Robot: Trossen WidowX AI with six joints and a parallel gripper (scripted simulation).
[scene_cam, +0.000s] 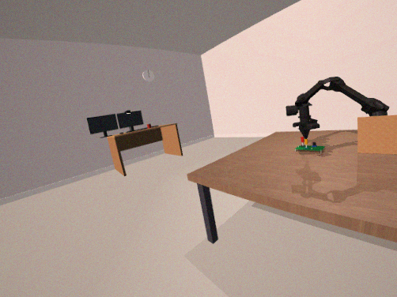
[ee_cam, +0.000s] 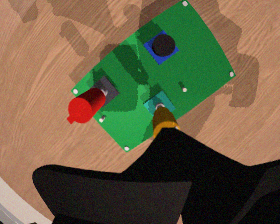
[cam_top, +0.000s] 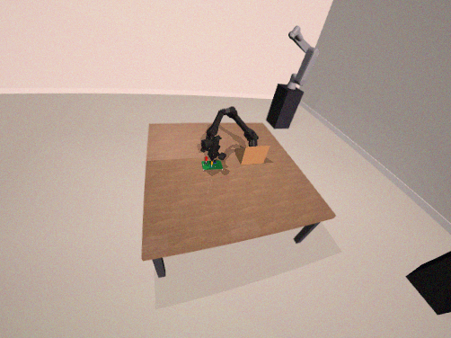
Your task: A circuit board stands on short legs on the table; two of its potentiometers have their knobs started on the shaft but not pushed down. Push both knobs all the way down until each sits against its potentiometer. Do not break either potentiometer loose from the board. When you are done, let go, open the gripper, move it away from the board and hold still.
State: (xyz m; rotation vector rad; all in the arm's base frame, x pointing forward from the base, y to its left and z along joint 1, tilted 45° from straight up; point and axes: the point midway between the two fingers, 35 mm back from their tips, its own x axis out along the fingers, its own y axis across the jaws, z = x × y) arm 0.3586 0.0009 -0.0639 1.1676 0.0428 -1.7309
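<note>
Now: the red knob 50 mm to the right of my gripper tip, 30 mm ahead of it and 10 mm below it. From my gripper tip the other things lie so: yellow knob (10 mm below).
</note>
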